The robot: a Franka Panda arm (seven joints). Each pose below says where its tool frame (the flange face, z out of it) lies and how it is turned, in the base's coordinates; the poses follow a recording.
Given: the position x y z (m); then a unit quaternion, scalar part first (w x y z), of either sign.
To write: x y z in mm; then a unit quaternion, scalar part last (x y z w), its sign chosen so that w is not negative. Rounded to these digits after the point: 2 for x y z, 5 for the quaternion.
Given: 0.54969 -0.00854 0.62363 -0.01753 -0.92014 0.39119 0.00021
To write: 549.69 -8.54 623.63 0.92014 -0.39119 -0.00021 0.01753
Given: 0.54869 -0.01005 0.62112 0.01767 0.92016 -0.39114 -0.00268
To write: 548.69 -10.05 621.12 0.92016 -0.39114 -0.00268 0.01767
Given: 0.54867 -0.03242 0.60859 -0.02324 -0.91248 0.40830 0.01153
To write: 548.67 -32.42 608.59 0.91248 -0.40830 -0.01153 0.02324
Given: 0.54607 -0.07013 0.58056 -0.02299 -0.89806 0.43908 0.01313
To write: 546.07 -70.13 580.56 0.89806 -0.43908 -0.01313 0.02299
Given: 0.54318 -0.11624 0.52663 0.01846 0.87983 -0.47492 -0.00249
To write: 543.18 -116.24 526.63 0.87983 -0.47492 -0.00249 0.01846
